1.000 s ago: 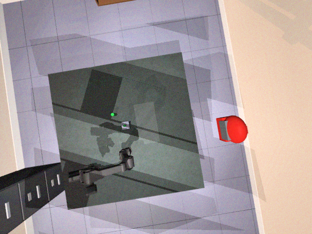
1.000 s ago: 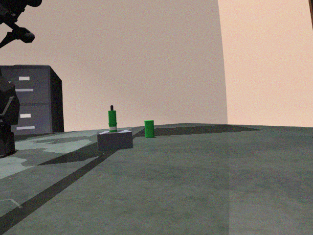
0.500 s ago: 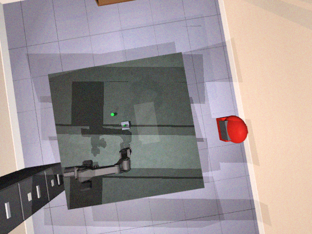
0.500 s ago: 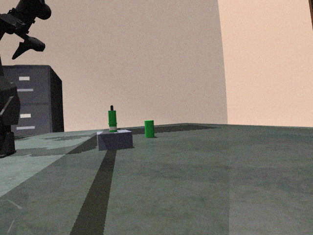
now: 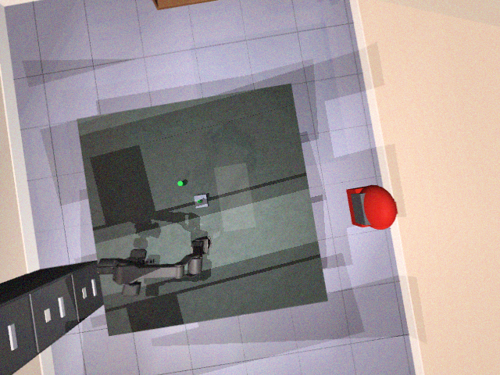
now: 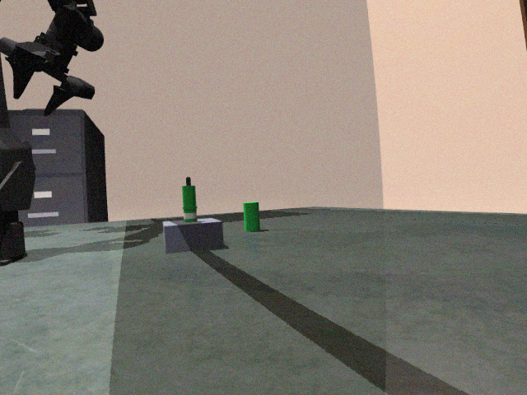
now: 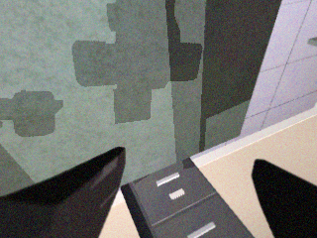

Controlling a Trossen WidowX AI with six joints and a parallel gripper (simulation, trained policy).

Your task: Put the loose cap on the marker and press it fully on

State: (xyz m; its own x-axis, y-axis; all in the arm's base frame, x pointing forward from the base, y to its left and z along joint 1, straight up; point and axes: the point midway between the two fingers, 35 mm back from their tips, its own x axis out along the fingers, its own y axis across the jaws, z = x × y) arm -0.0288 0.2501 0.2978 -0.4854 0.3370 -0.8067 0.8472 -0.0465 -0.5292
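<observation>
The green cap is 410 mm ahead of my gripper tip, 240 mm below it and 180 mm to the right of it. Round my gripper tip: grey holder block: 290 mm ahead, 280 mm to the right, 250 mm below.
</observation>
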